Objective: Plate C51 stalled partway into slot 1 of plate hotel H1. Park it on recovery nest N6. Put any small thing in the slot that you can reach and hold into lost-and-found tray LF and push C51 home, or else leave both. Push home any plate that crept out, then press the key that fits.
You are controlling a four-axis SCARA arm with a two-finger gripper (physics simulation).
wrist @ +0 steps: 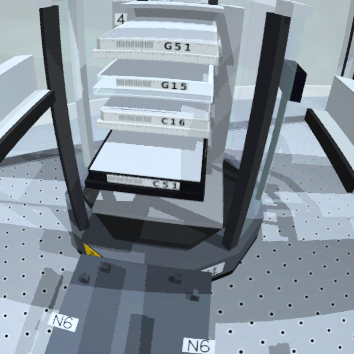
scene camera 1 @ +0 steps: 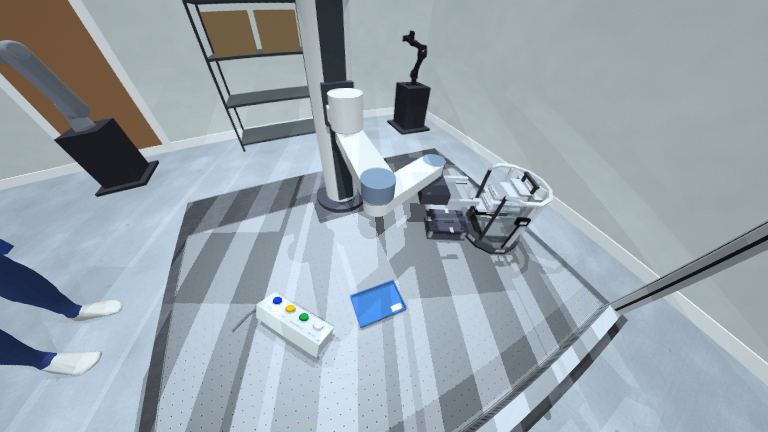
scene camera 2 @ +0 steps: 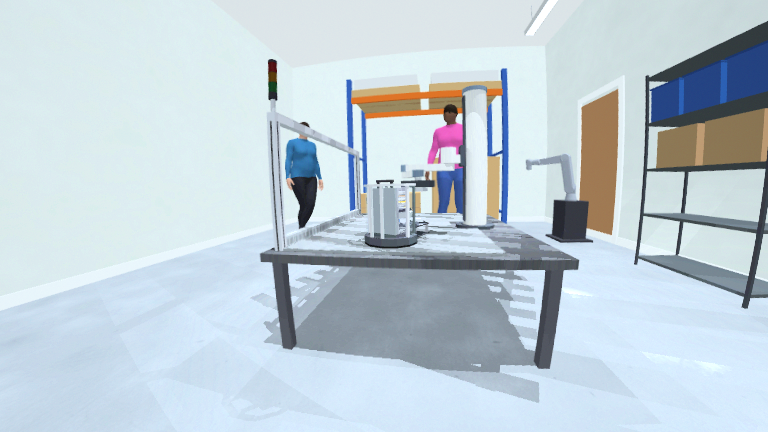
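Pixels of known places: gripper, fingertip midpoint: (wrist: 179, 78) (scene camera 1: 472, 190) (scene camera 2: 404, 190); arm's base, link origin: (scene camera 1: 342, 194) (scene camera 2: 474, 226).
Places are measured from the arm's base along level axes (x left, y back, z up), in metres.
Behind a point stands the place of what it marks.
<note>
Plate hotel H1 (scene camera 1: 484, 217) {y -0.450, x 0.505, z 0.071 m} (scene camera 2: 385, 212) {y -0.496, x 0.638, z 0.167 m} (wrist: 260, 130) {y -0.523, x 0.408, z 0.193 m} stands at the table's far side. In the wrist view, black-framed plate C51 (wrist: 145, 162) {y -0.442, x 0.426, z 0.168 m} is in its lowest visible slot, its front edge jutting out past C16 (wrist: 155, 120) {y -0.454, x 0.443, z 0.191 m} above. G15 (wrist: 155, 85) {y -0.454, x 0.443, z 0.219 m} and G51 (wrist: 155, 46) {y -0.453, x 0.444, z 0.247 m} sit higher. The space behind and beneath C51 is hidden; no small thing shows. Nest N6 (wrist: 132, 305) {y -0.411, x 0.368, z 0.073 m} (scene camera 1: 445, 222) {y -0.406, x 0.319, z 0.073 m} lies before the hotel with no plate on its visible part. My gripper (wrist: 179, 78) {y -0.436, x 0.356, z 0.255 m} (scene camera 1: 472, 191) {y -0.436, x 0.356, z 0.255 m} is open and empty, facing the hotel. Blue tray LF (scene camera 1: 375, 305) {y -0.578, x -0.071, z 0.015 m} lies mid-table.
The key box (scene camera 1: 294, 325) {y -0.567, x -0.307, z 0.092 m} has blue, yellow, green and white keys, left of the tray. Dark upright posts (wrist: 64, 130) {y -0.386, x 0.481, z 0.174 m} flank the hotel's opening. A guard frame (scene camera 2: 276, 182) {y -0.969, x 0.700, z 0.310 m} with a signal tower (scene camera 2: 272, 79) {y -0.974, x 0.696, z 0.763 m} stands at the table edge. Two people stand beyond the table.
</note>
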